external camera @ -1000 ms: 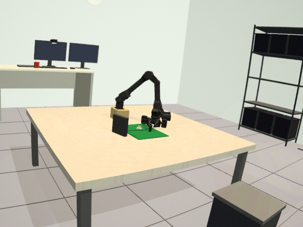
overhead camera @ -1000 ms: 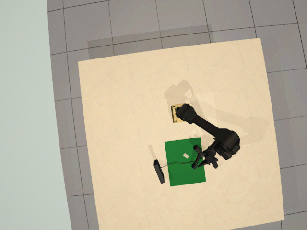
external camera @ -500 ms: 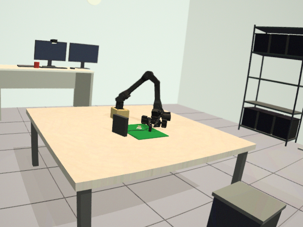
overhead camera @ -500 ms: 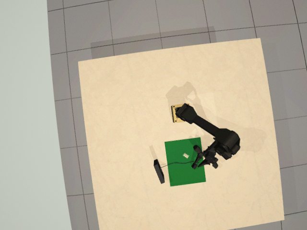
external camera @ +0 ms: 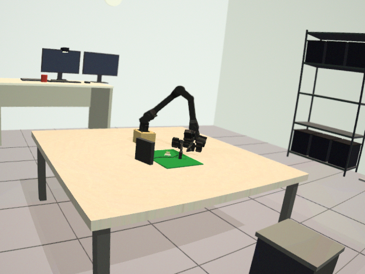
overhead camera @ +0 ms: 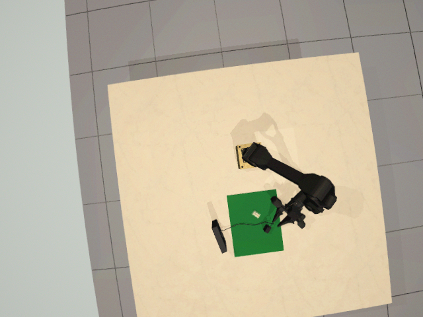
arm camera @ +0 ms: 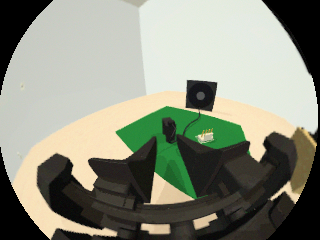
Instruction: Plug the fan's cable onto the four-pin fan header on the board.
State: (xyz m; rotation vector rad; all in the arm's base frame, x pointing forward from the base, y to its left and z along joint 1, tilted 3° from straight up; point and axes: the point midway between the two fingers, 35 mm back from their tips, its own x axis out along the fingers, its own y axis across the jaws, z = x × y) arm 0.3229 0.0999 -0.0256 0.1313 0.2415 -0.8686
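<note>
The dark plug lies 20 mm ahead of my gripper tip, 40 mm to the right of it and 20 mm below it. From my gripper tip the other things lie so: green board (10 mm behind, 80 mm to the right, 50 mm below); then black fan (250 mm to the right, 20 mm above); then four-pin header (50 mm behind, 70 mm to the right, 40 mm below).
</note>
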